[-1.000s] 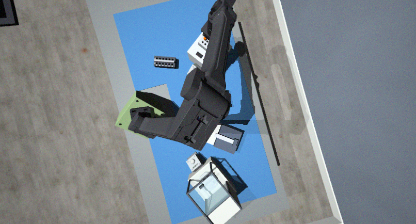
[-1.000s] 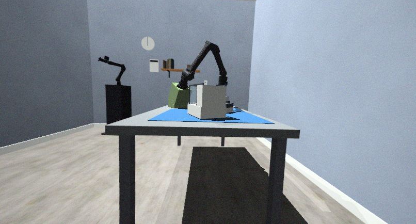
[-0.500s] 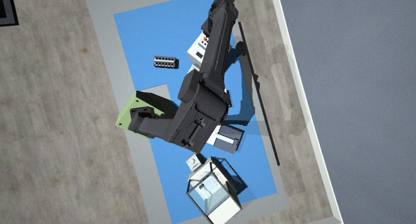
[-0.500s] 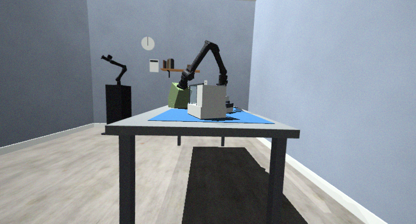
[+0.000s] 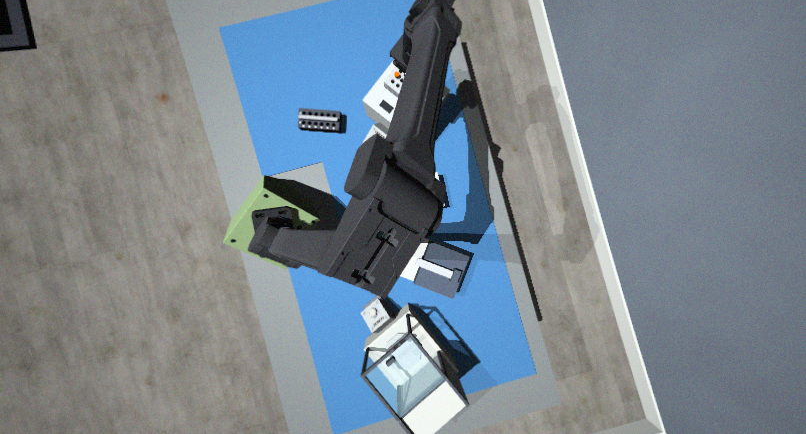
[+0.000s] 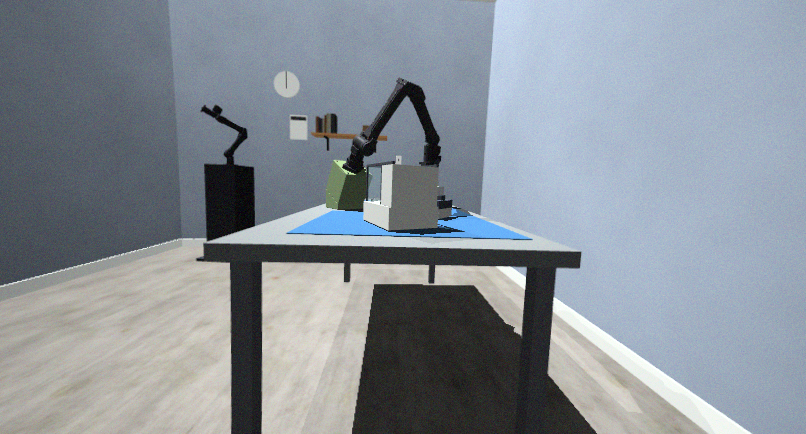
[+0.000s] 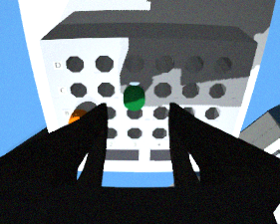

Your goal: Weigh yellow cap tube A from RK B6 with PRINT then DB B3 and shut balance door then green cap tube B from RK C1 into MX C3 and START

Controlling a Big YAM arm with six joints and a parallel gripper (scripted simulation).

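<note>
Now: hand 4 cm past the orange-capped tube, 2 cm to the right of it and 4 cm above it. Also, from my hand: magnet block MG (29 cm behind, 2 cm to the right, 18 cm below); then dry block DB (2 cm behind, 31 cm to the right, 17 cm below); then mixer's green start key (13 cm behind, 13 cm to the right, 13 cm below).
</note>
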